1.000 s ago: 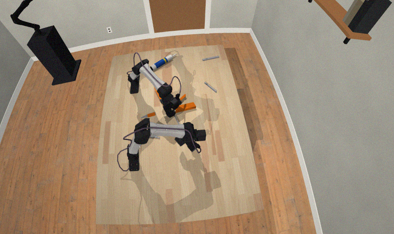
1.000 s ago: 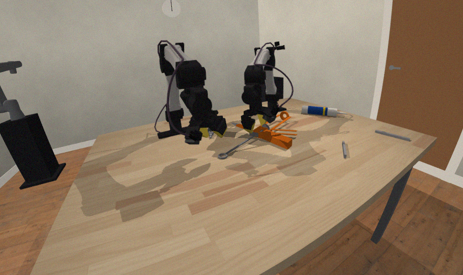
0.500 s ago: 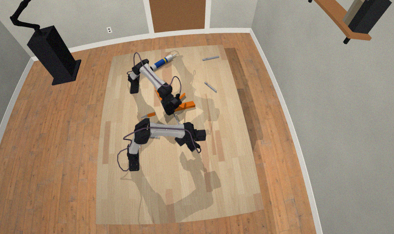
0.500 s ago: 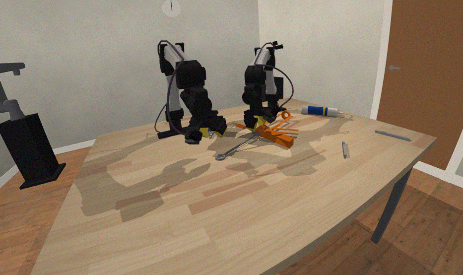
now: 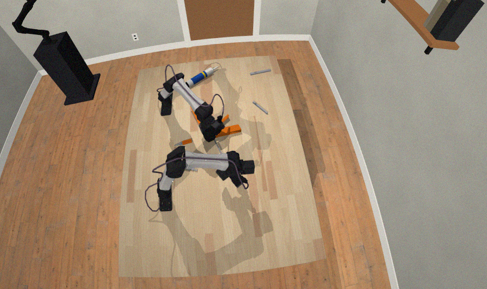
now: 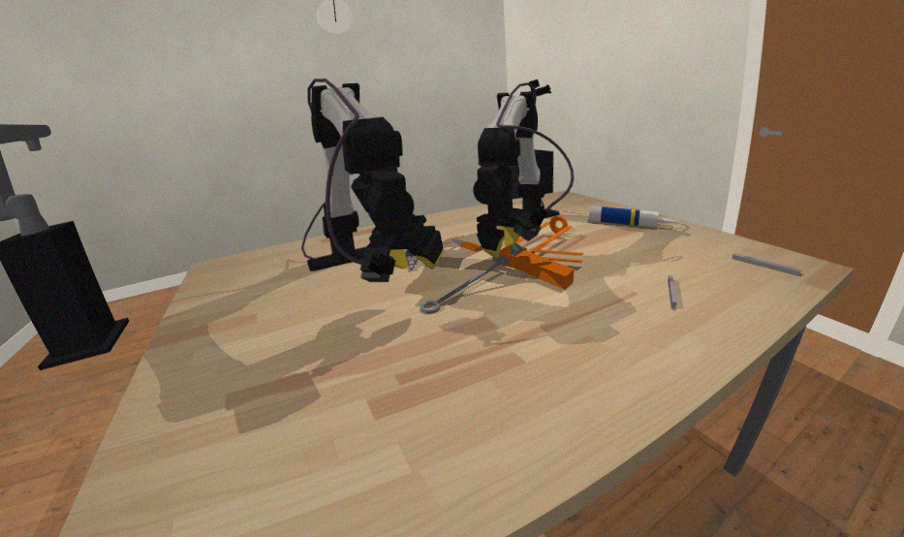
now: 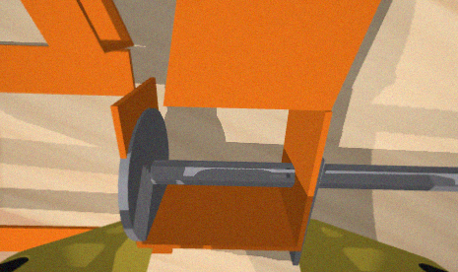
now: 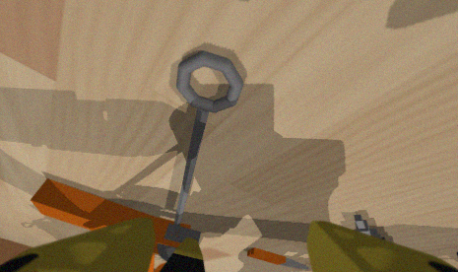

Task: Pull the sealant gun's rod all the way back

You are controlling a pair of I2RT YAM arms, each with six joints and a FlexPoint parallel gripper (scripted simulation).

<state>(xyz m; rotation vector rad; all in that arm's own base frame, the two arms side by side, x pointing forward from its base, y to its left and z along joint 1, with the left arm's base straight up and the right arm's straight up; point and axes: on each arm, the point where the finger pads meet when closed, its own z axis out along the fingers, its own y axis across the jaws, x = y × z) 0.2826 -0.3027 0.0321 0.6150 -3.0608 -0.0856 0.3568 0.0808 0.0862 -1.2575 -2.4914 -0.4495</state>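
Now: the grey thumb plate 3 cm ahead of my left hand, 2 cm to the right of it and 1 cm below it. From my left hand the other things lie so: orange-handled pointed tool (17 cm behind, 3 cm below, 2 cm to the right); grey rod (11 cm to the right, 6 cm ahead, 2 cm below); orange sealant gun (5 cm ahead, 1 cm to the left, 1 cm below).
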